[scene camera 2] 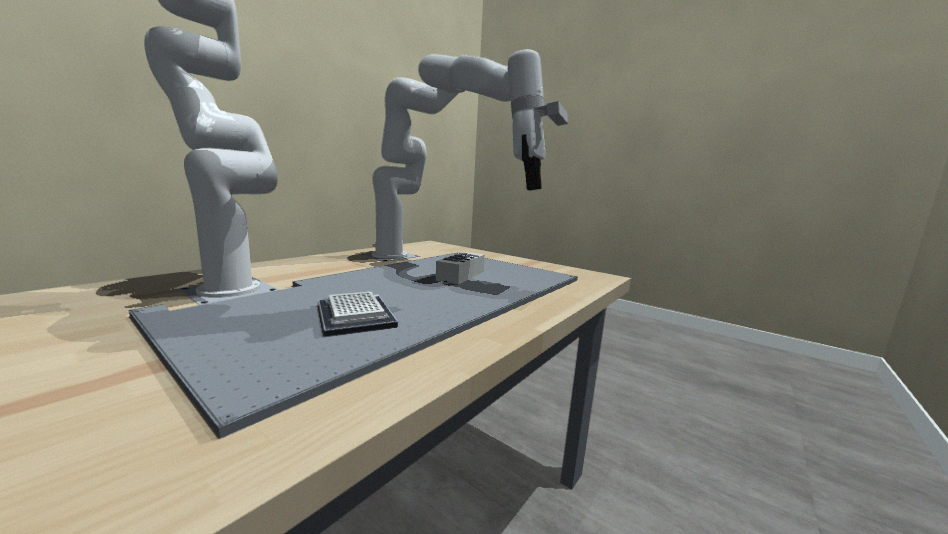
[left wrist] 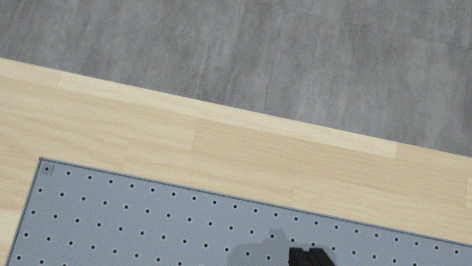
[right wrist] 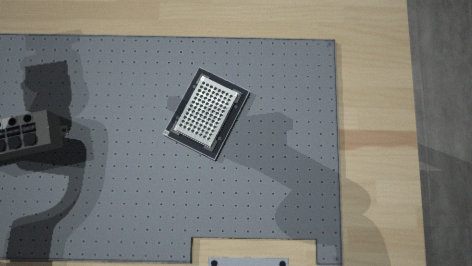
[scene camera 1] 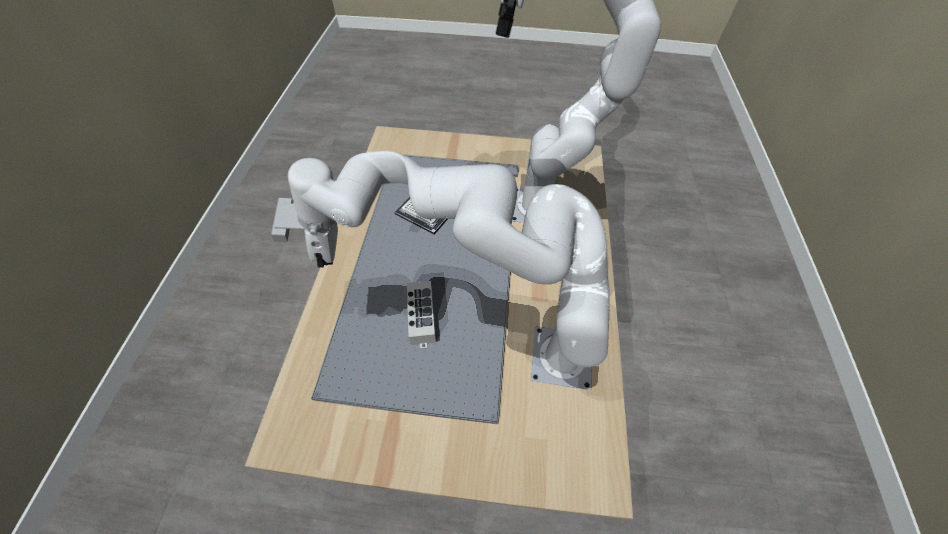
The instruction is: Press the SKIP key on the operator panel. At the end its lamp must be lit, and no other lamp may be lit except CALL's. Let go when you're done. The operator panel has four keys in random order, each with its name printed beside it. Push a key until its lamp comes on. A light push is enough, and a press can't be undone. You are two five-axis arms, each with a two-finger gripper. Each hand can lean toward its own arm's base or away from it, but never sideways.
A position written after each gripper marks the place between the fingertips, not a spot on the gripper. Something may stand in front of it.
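Scene camera 2 shows the left gripper (scene camera 2: 534, 189) together with a white plate (scene camera 2: 363, 306), while scene camera 1 gives another sight of the gripper (scene camera 1: 326, 262). In the right wrist view the plate (right wrist: 202, 121) appears again, as does a dark holder (right wrist: 233, 113). The plate is out of frame in the left wrist view.
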